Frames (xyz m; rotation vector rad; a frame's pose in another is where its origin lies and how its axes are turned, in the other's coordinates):
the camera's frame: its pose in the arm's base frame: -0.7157 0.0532 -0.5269 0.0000 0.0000 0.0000
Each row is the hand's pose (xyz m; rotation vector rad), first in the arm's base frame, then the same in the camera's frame.
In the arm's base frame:
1: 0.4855 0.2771 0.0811 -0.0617 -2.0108 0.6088
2: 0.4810 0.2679 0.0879 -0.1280 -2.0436 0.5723
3: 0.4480 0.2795 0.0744 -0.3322 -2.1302 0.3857
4: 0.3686 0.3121 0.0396 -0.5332 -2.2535 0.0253
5: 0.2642 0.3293 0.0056 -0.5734 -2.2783 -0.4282
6: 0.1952 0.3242 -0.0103 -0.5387 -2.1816 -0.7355
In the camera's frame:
1: 1.2012 0.2239 0.6080 -0.0617 -2.0108 0.6088
2: 1.1967 0.2147 0.6148 -0.1280 -2.0436 0.5723
3: 1.1637 0.2263 0.6013 -0.3322 -2.1302 0.3857
4: 1.0843 0.2589 0.5665 -0.5332 -2.2535 0.0253
5: 0.9799 0.2761 0.5325 -0.5734 -2.2783 -0.4282
6: 0.9109 0.2710 0.5166 -0.5387 -2.1816 -0.7355

